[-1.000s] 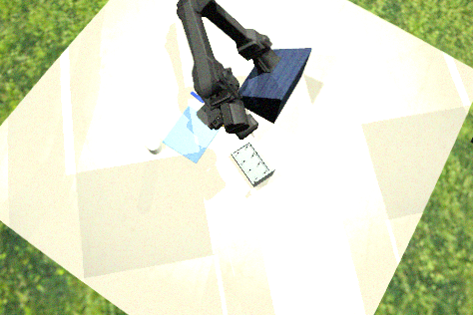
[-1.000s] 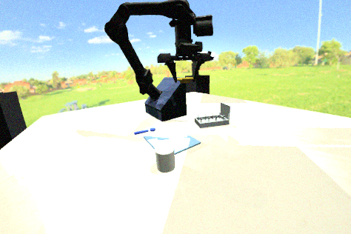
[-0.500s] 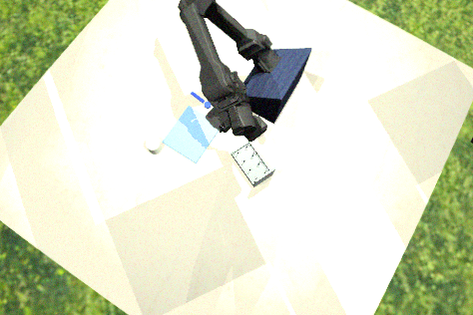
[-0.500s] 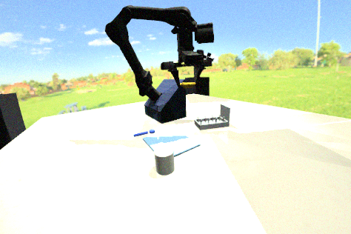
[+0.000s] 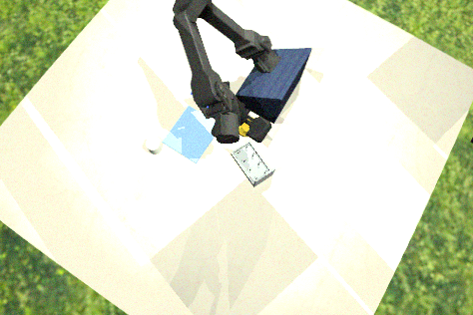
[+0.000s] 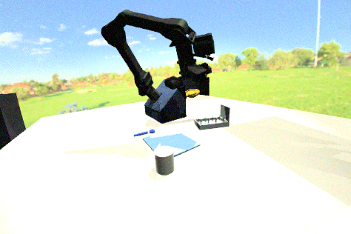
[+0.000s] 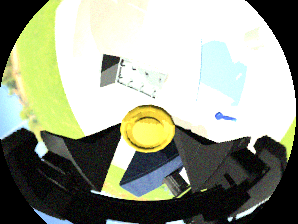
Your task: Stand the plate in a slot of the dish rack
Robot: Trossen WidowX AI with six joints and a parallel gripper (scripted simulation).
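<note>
My gripper tip is now 100 mm above the dish rack, 60 mm to the right of it and 50 mm short of it. Round my gripper tip: plate (10 mm above); blue spoon (200 mm to the right, 120 mm below, 30 mm behind); light blue mat (150 mm to the right, 130 mm below, 80 mm ahead).
</note>
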